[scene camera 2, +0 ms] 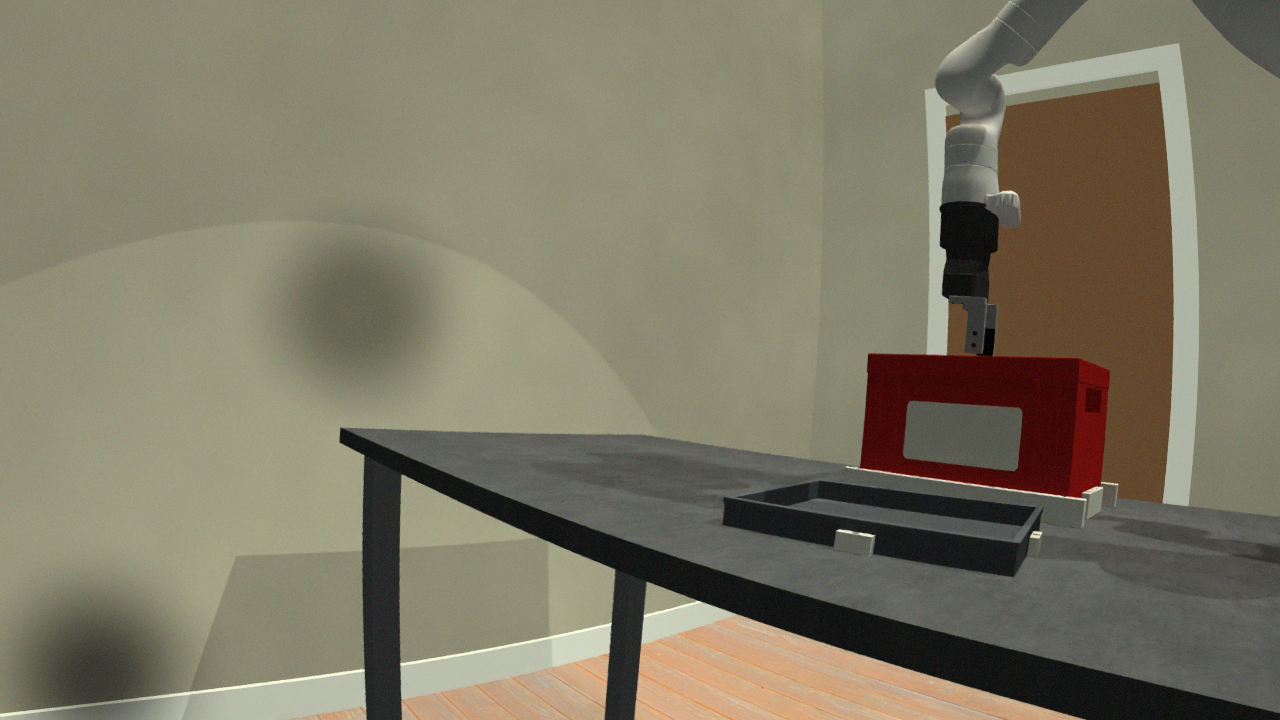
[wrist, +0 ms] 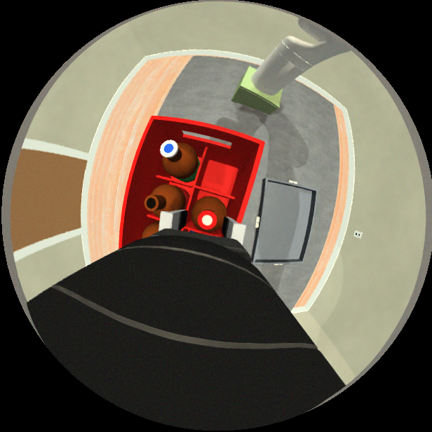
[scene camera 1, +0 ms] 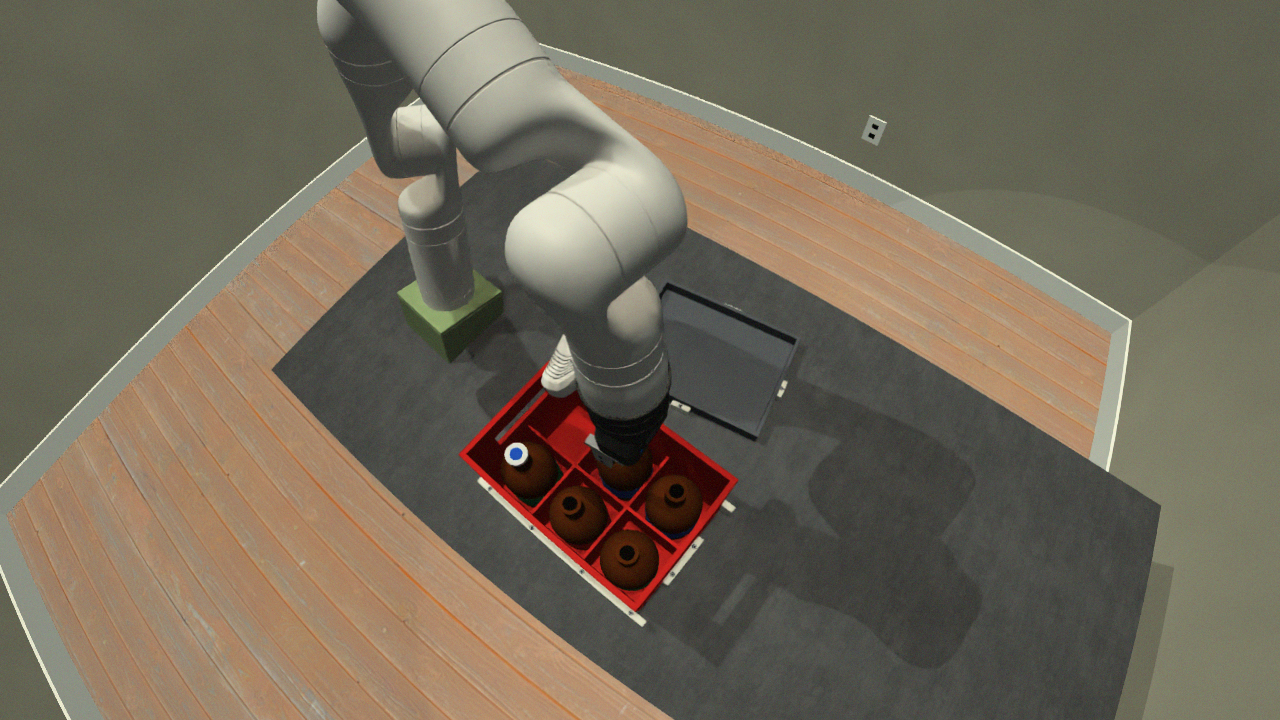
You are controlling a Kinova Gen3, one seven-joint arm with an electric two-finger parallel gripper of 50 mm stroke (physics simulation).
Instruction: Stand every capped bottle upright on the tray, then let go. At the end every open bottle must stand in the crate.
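Where they show: gripper, fingertip midpoint: (scene camera 2: 979,354); arm's base at its link origin: (scene camera 1: 448,291).
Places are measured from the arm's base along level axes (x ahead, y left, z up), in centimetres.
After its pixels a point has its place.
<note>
The red crate (scene camera 1: 707,470) {x 52.0, y -0.3, z 8.7 cm} (scene camera 2: 975,377) {x 40.6, y 0.5, z 8.4 cm} (wrist: 140,170) holds upright brown bottles in its compartments. One bottle (scene camera 1: 534,472) {x 35.1, y -13.1, z 5.9 cm} (wrist: 181,161) has a white cap with a blue centre. Another bottle (scene camera 1: 626,476) {x 44.2, y -6.1, z 5.2 cm} (wrist: 209,209) has a red cap with a white centre; its cap is hidden in scene camera 1. Three open bottles (scene camera 1: 580,521) {x 43.6, y -14.1, z 6.1 cm} (scene camera 1: 628,565) {x 51.6, y -14.7, z 7.7 cm} (scene camera 1: 673,508) {x 51.4, y -5.9, z 6.2 cm} stand in the crate. My gripper (scene camera 1: 614,457) {x 42.1, y -4.5, z 11.4 cm} (scene camera 2: 981,349) {x 42.1, y -4.5, z 11.4 cm} (wrist: 204,220) is open and empty, at the height of the crate's rim, its fingers on either side of the red cap in the wrist view. The dark tray (scene camera 1: 725,371) {x 43.7, y 19.0, z -6.1 cm} (scene camera 2: 939,546) {x 31.7, y 27.5, z -5.2 cm} (wrist: 285,220) holds no bottle.
The tray lies beside the crate's long side. Pale strips (scene camera 1: 559,552) (scene camera 2: 1065,508) border the crate, and small pale blocks (scene camera 1: 782,388) (scene camera 2: 854,542) sit at the tray's edges. Crate dividers and walls surround the bottles. The arm's green base block (scene camera 1: 456,322) {x 6.4, y -3.3, z 0.6 cm} (wrist: 256,95) stands beyond the crate's short end.
</note>
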